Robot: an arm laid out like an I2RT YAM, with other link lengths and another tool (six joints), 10 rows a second.
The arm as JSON. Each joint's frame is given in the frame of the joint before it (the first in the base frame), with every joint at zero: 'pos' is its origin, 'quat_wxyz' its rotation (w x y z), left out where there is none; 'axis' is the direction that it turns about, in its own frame. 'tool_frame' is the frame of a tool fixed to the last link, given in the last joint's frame.
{
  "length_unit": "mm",
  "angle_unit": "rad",
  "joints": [
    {
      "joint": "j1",
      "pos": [
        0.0,
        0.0,
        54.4
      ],
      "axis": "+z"
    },
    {
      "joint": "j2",
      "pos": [
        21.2,
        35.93,
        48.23
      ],
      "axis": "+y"
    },
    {
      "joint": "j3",
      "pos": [
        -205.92,
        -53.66,
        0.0
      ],
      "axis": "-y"
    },
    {
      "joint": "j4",
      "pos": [
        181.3,
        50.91,
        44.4
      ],
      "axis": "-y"
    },
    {
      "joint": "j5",
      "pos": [
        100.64,
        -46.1,
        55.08
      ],
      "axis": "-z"
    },
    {
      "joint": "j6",
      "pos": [
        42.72,
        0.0,
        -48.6
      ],
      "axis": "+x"
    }
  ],
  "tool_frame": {
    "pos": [
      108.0,
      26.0,
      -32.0
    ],
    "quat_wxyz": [
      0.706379,
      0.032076,
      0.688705,
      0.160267
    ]
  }
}
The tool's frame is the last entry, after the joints.
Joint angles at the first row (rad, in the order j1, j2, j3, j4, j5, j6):
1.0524, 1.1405, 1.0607, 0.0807, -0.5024, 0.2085
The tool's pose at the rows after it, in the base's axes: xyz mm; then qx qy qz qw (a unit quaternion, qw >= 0):
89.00 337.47 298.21 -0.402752 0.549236 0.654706 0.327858
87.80 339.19 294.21 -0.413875 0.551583 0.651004 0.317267
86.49 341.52 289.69 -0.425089 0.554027 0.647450 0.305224
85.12 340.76 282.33 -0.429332 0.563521 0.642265 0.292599
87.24 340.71 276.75 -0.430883 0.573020 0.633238 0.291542
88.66 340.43 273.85 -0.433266 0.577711 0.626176 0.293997
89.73 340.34 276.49 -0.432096 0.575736 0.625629 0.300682
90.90 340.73 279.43 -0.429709 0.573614 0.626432 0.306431
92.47 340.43 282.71 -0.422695 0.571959 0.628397 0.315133
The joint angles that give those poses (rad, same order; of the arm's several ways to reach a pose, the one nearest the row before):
1.0520, 1.1551, 1.0760, 0.0654, -0.5244, 0.1979
1.0515, 1.1747, 1.0995, 0.0343, -0.5462, 0.1795
1.0522, 1.1986, 1.1250, 0.0034, -0.5684, 0.1611
1.0523, 1.2040, 1.1313, -0.0347, -0.5775, 0.1518
1.0515, 1.2090, 1.1391, -0.0656, -0.5662, 0.1360
1.0523, 1.2097, 1.1445, -0.0856, -0.5549, 0.1205
1.0525, 1.2054, 1.1457, -0.0808, -0.5461, 0.1188
1.0523, 1.2037, 1.1470, -0.0716, -0.5389, 0.1214
1.0522, 1.1938, 1.1353, -0.0502, -0.5237, 0.1323

